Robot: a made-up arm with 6 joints.
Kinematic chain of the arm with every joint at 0, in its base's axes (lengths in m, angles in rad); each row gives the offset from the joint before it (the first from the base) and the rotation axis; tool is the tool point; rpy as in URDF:
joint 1: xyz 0 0 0.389 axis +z
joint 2: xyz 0 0 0 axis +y
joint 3: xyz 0.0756 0 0.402 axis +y
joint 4: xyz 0.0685 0 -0.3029 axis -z
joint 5: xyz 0 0 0 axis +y
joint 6: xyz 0.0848 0 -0.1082 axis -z
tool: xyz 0 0 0 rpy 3.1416 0 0
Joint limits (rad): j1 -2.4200..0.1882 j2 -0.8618..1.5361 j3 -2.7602..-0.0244 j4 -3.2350..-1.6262 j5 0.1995..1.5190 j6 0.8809..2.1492
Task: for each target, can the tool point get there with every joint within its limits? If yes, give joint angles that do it. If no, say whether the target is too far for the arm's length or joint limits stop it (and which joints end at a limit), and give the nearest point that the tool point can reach.
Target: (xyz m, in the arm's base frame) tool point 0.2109 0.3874 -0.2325
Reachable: no: joint limits stop it (at a limit: joint 1, joint 2, joint 4, joint 5) | nearest point 0.2937 0.1186 -0.0930 | short by 0.314 m
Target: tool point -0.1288 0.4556 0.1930
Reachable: no: joint limits stop it (at a limit: joint 1, joint 2, joint 3, joint 5) | nearest point -0.0806 0.0668 0.2286 | short by 0.393 m
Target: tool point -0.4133 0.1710 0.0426
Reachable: no: joint limits stop it (at a limit: joint 1, joint 4, joint 5) | nearest point -0.2165 -0.0526 0.0426 | short by 0.298 m
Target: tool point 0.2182 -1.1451 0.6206
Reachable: no: too far | nearest point 0.1574 -0.8258 0.5560 | short by 0.331 m
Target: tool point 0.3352 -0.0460 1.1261
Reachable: yes | joints -0.0662 -0.0843 -2.0345 -2.7596 1.1467 1.5235
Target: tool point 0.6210 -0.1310 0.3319
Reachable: yes | joints -0.1935 0.7011 -1.2837 -2.7638 0.8460 1.1508
